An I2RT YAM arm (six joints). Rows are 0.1 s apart.
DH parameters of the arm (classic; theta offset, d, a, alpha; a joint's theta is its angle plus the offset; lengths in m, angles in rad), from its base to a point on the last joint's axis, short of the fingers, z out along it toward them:
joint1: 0 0.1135 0.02 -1.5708
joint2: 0 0 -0.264 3.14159
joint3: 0.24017 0 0.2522 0
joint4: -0.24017 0 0.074 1.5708
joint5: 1.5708 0 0 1.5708
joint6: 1.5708 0.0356 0 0
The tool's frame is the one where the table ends.
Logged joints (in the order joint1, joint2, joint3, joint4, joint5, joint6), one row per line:
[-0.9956 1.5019 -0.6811 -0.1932 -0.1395 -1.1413]
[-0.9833 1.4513 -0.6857 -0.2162 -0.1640 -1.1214]
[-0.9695 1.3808 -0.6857 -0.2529 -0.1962 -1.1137]
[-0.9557 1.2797 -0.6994 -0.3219 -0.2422 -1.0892]
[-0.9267 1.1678 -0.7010 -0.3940 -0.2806 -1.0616]
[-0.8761 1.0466 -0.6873 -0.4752 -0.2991 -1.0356]
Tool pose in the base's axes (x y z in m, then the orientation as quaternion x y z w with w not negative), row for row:
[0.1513 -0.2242 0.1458 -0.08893 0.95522 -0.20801 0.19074]
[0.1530 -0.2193 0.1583 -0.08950 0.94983 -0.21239 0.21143]
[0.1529 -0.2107 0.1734 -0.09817 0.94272 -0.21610 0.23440]
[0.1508 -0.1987 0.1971 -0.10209 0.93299 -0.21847 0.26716]
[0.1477 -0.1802 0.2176 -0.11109 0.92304 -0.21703 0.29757]
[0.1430 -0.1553 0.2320 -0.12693 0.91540 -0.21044 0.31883]
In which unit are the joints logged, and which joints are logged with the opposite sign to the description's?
The joints are logged in radians. Opposite sign: joint3.
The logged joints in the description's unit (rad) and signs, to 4 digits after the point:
[-0.9956 1.5019 0.6811 -0.1932 -0.1395 -1.1413]
[-0.9833 1.4513 0.6857 -0.2162 -0.1640 -1.1214]
[-0.9695 1.3808 0.6857 -0.2529 -0.1962 -1.1137]
[-0.9557 1.2797 0.6994 -0.3219 -0.2422 -1.0892]
[-0.9267 1.1678 0.7010 -0.3940 -0.2806 -1.0616]
[-0.8761 1.0466 0.6873 -0.4752 -0.2991 -1.0356]

